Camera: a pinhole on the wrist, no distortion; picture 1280 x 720 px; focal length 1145.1 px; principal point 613.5 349.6 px. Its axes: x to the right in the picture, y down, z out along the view. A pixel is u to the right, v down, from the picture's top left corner.
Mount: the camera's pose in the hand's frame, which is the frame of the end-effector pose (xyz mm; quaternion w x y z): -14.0 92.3 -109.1 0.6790 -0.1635 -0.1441 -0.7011
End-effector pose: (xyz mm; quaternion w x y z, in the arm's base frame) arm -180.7 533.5 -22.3 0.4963 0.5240 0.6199 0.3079
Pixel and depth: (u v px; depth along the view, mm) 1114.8 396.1 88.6
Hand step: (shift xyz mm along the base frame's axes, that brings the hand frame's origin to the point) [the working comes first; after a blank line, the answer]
In the camera's frame: 38.8 3.6 88.6

20.5 18.4 91.8
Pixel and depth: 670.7 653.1 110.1
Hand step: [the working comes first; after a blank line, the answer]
In the camera's frame: 5.5 29.2 110.1

39.3 53.7 116.9
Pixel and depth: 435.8 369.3 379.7
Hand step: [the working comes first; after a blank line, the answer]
In the camera's frame: -58.9 6.5 379.7

302.1 57.5 207.8
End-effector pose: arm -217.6 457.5 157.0 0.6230 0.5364 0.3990 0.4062
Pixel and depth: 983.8 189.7 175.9
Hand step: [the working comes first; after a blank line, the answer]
In the camera's frame: 56.9 -24.6 175.9

48.7 -46.5 125.5
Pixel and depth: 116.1 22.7 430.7
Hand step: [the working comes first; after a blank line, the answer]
In the camera's frame: -187.1 -123.0 430.7

113.5 -137.7 474.2
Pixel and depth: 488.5 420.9 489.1
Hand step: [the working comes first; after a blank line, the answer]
In the camera's frame: -53.4 30.5 489.1

274.3 -42.1 375.1
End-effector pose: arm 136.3 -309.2 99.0 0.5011 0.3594 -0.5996 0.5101
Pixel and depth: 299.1 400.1 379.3
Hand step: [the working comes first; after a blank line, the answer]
In the camera's frame: -104.1 16.7 379.3

-375.5 -106.1 -65.5
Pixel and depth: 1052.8 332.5 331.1
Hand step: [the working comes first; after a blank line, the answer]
In the camera's frame: 127.0 -4.9 331.1

-165.8 -212.5 -34.7
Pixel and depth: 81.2 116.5 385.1
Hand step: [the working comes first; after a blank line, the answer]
In the camera's frame: -179.0 -78.4 385.1

-416.8 -73.3 -174.6
